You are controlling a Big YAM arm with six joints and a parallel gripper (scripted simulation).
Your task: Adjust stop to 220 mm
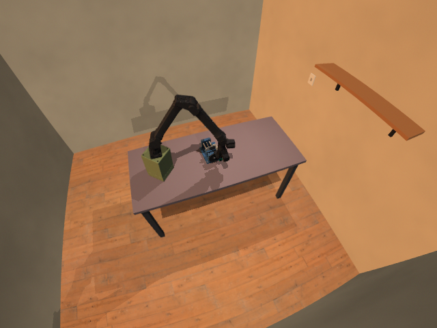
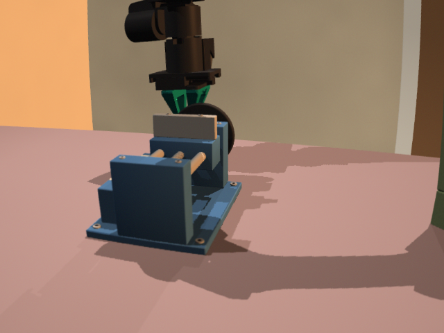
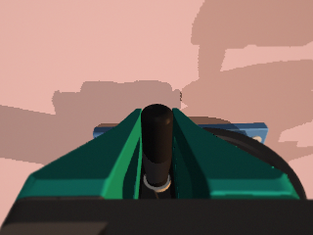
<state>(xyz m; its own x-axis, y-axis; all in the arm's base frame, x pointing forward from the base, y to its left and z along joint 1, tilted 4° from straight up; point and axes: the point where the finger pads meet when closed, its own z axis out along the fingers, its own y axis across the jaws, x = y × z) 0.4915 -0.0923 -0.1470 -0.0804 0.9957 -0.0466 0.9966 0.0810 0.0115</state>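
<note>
Right now my hand is 12 cm to the right of the grey stop plate, 3 cm past it and 2 cm below it. Also, from my hand: black crank handle 1 cm to the left.
</note>
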